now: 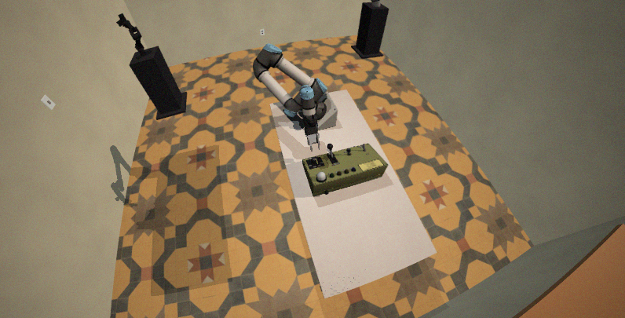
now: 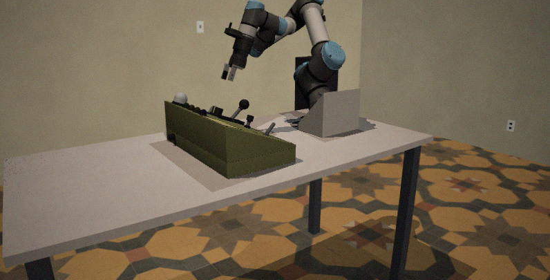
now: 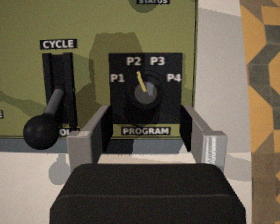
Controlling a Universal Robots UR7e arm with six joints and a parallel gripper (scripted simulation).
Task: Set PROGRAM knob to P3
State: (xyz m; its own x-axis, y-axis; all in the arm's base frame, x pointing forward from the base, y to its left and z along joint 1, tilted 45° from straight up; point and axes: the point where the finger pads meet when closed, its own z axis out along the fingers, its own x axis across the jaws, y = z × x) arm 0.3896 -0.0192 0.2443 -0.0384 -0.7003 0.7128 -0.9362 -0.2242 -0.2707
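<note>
The ball-topped lever lies 30 mm ahead of my hand, 120 mm to the left of it and 130 mm below it. Also, from my hand: black mode knob: 60 mm ahead, 240 mm to the left, 130 mm below; then thin lever: 60 mm ahead, 360 mm to the left, 140 mm below; then olive console: 90 mm ahead, 180 mm to the left, 160 mm below.
</note>
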